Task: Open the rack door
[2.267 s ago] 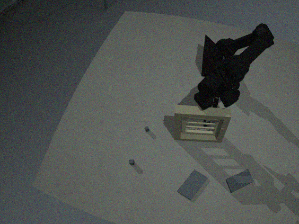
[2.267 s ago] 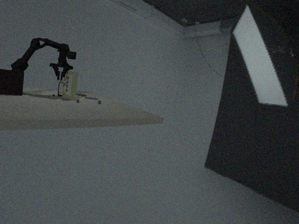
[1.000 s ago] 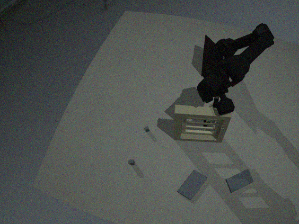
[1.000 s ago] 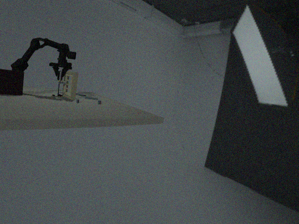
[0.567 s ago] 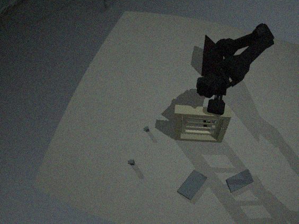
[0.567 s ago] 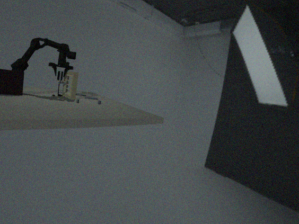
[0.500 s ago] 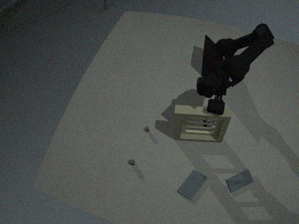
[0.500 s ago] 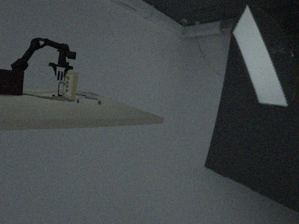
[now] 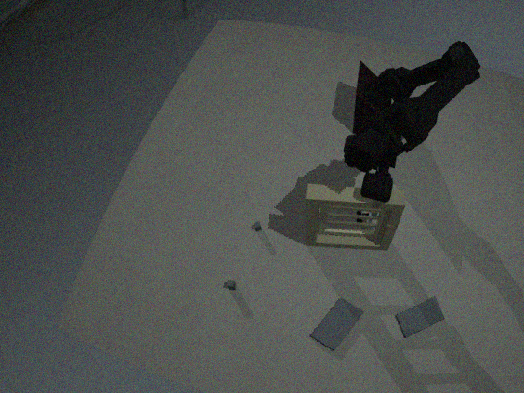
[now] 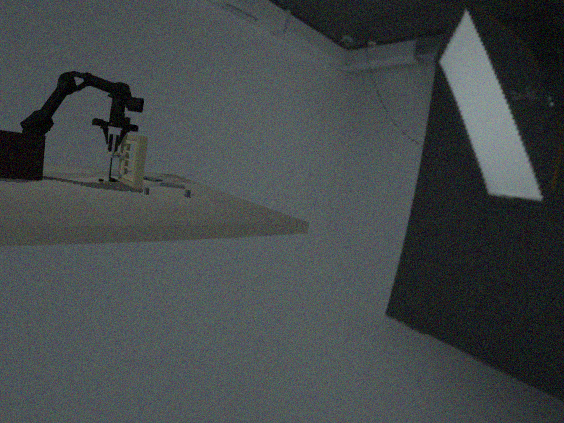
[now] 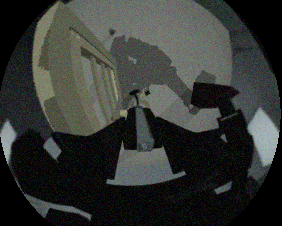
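Right now the dark upright handle is 10 mm to the right of my gripper tip and 30 mm below it.
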